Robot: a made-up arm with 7 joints.
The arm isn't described. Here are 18 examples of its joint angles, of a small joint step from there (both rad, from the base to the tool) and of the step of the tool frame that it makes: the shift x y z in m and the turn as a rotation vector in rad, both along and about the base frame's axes.
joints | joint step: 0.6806 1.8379 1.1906 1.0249 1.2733 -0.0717 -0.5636 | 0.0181 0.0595 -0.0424 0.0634 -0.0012 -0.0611 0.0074
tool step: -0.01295 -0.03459 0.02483 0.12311 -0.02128 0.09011
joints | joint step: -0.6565 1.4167 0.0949 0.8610 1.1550 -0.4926 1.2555 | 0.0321 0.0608 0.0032 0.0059 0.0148 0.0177 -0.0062
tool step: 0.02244 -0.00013 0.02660 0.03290 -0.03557 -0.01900
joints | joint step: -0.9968 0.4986 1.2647 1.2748 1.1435 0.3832 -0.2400 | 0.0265 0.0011 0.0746 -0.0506 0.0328 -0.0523 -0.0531
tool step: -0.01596 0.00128 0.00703 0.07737 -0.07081 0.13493
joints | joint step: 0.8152 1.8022 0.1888 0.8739 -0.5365 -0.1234 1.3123 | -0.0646 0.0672 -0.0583 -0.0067 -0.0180 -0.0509 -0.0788
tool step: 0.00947 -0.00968 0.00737 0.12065 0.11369 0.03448
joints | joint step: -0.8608 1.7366 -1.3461 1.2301 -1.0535 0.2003 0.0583 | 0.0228 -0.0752 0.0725 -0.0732 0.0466 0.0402 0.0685
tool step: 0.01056 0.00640 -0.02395 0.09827 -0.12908 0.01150
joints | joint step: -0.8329 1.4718 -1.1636 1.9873 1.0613 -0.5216 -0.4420 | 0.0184 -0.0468 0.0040 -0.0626 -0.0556 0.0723 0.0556
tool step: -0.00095 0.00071 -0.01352 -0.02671 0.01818 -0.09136
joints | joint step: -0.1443 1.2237 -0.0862 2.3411 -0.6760 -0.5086 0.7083 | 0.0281 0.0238 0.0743 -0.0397 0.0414 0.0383 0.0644
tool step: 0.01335 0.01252 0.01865 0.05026 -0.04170 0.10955
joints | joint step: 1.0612 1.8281 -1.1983 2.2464 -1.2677 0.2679 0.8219 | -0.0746 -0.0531 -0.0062 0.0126 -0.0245 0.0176 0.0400
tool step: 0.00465 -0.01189 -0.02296 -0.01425 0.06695 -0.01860
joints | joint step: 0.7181 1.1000 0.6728 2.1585 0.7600 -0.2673 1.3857 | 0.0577 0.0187 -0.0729 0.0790 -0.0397 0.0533 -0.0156
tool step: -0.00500 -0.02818 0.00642 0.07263 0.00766 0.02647
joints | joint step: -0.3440 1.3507 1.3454 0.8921 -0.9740 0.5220 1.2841 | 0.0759 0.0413 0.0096 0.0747 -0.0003 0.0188 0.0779
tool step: 0.00370 -0.01894 0.04071 0.02553 -0.09984 -0.05164
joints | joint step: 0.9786 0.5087 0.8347 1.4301 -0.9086 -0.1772 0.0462 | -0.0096 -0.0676 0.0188 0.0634 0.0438 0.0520 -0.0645
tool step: 0.00221 -0.00910 -0.01061 -0.06535 -0.11506 -0.00064
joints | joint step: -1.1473 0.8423 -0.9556 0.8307 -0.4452 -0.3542 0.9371 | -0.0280 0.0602 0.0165 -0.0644 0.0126 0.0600 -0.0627
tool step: 0.00397 0.04272 0.01649 0.13832 -0.02731 -0.10857
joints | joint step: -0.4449 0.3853 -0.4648 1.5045 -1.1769 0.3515 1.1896 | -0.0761 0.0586 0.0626 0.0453 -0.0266 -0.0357 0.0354
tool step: -0.01743 0.02516 0.00437 0.05340 0.04163 -0.02487
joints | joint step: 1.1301 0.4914 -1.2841 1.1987 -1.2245 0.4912 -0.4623 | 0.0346 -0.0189 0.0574 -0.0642 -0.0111 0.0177 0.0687
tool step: 0.01600 0.01041 0.02417 -0.03683 -0.01066 0.12095
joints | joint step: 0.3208 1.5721 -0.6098 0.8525 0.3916 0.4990 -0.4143 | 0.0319 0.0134 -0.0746 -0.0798 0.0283 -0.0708 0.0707
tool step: -0.02029 0.01293 0.00451 -0.05179 0.02317 0.01471
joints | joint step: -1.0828 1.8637 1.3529 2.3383 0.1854 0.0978 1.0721 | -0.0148 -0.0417 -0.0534 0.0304 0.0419 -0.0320 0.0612
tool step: -0.00285 0.00735 -0.01927 0.03226 0.13807 -0.01860
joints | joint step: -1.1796 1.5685 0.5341 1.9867 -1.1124 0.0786 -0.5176 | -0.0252 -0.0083 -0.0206 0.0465 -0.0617 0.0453 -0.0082
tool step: -0.01375 -0.01078 -0.00791 0.00497 -0.02124 -0.04304
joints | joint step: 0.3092 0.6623 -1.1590 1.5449 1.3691 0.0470 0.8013 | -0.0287 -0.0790 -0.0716 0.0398 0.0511 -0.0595 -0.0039
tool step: -0.02976 -0.04461 -0.00705 -0.13693 0.06011 -0.03341
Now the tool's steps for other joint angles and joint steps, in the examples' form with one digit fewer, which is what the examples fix.
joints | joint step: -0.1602 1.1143 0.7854 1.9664 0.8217 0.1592 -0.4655 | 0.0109 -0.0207 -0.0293 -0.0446 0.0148 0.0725 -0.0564
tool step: 0.0063 0.0129 -0.0157 -0.1010 0.0740 0.0835
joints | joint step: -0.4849 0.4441 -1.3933 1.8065 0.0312 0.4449 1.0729 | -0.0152 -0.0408 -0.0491 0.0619 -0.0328 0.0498 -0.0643
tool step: -0.0067 -0.0216 0.0252 -0.0392 -0.0357 0.0222
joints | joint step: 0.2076 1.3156 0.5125 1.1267 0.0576 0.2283 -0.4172 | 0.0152 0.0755 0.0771 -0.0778 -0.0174 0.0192 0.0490
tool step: -0.0310 0.0120 0.0338 -0.0055 -0.0304 0.0772
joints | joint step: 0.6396 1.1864 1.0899 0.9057 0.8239 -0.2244 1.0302 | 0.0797 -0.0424 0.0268 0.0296 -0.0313 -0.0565 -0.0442
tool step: -0.0025 -0.0033 -0.0043 -0.0242 -0.1305 0.0582
